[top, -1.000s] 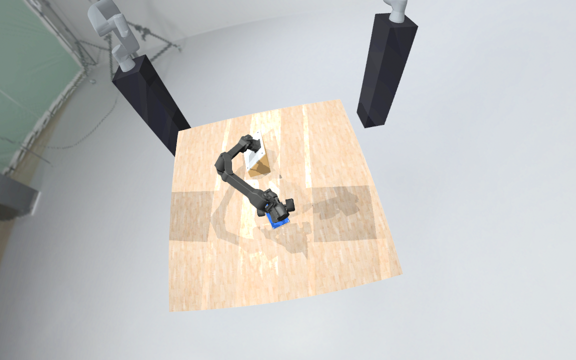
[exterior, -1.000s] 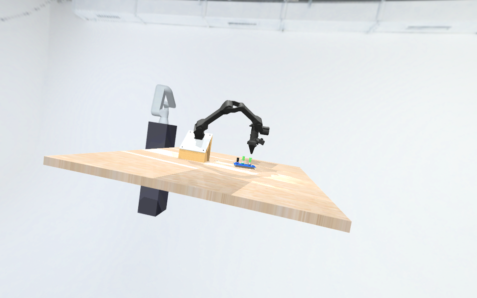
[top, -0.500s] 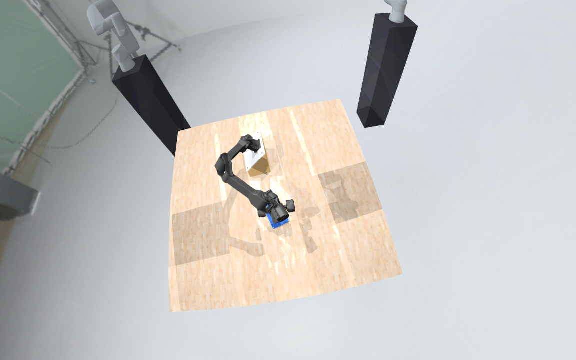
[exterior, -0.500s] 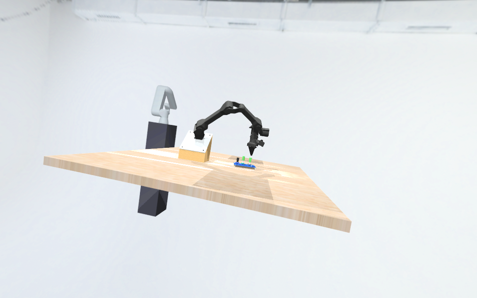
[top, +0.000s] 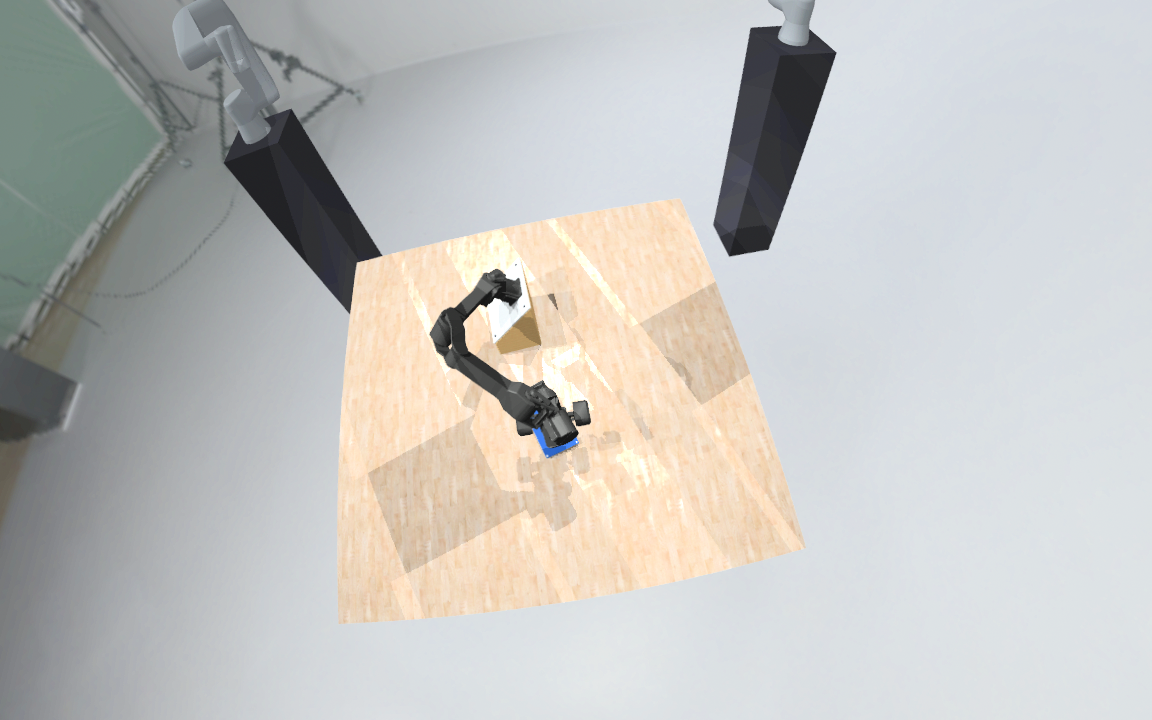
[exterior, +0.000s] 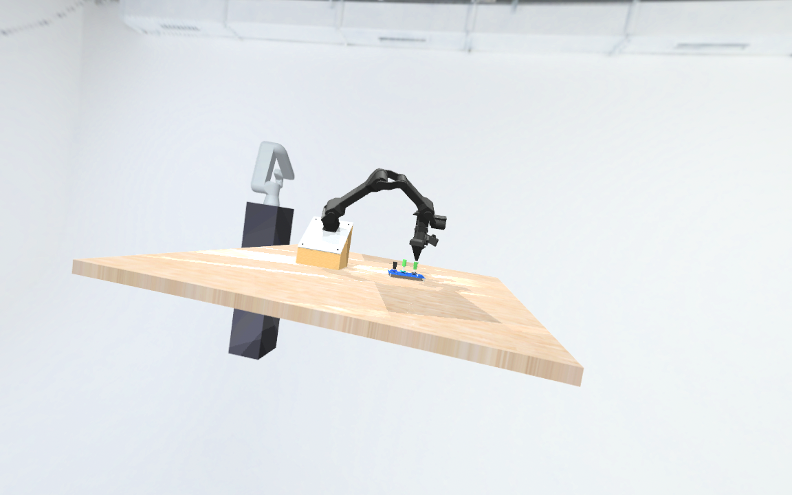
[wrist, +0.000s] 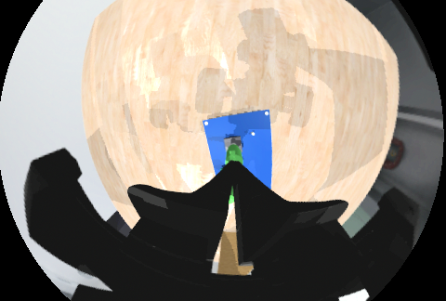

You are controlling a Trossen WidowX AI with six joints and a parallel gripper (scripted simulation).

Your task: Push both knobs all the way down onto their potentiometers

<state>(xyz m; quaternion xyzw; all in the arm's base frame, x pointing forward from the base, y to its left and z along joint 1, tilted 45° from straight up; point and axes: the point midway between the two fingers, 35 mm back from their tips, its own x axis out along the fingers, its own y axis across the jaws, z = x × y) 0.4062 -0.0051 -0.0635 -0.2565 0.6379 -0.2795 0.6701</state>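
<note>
Now: gripper tip 20 mm above the green knob. Also, from my gripper tip: black knob: 90 mm behind, 30 mm to the right, 40 mm below.
</note>
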